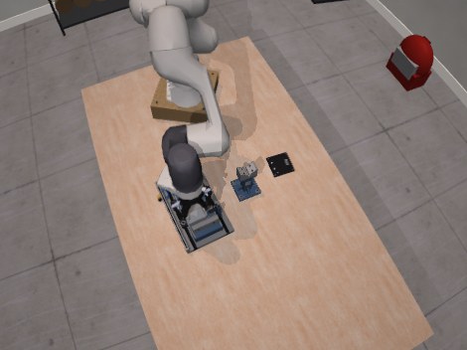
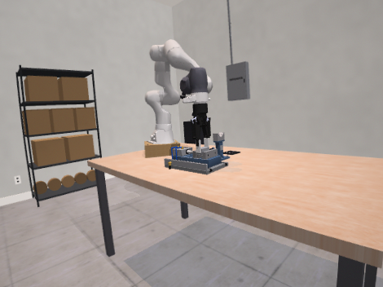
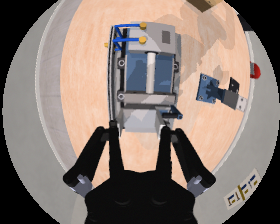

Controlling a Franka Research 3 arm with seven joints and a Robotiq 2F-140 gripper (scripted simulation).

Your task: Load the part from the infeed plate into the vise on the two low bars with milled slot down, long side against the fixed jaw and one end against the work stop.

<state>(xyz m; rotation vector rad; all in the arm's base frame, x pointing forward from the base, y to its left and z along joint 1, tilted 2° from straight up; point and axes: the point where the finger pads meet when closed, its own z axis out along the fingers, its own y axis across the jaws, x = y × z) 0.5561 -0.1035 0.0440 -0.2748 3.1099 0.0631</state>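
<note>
Right now the part is 3 cm below my hand. Round my hand: vise (7 cm behind, 1 cm to the left, 8 cm below); black infeed plate (16 cm behind, 39 cm to the left, 12 cm below).
</note>
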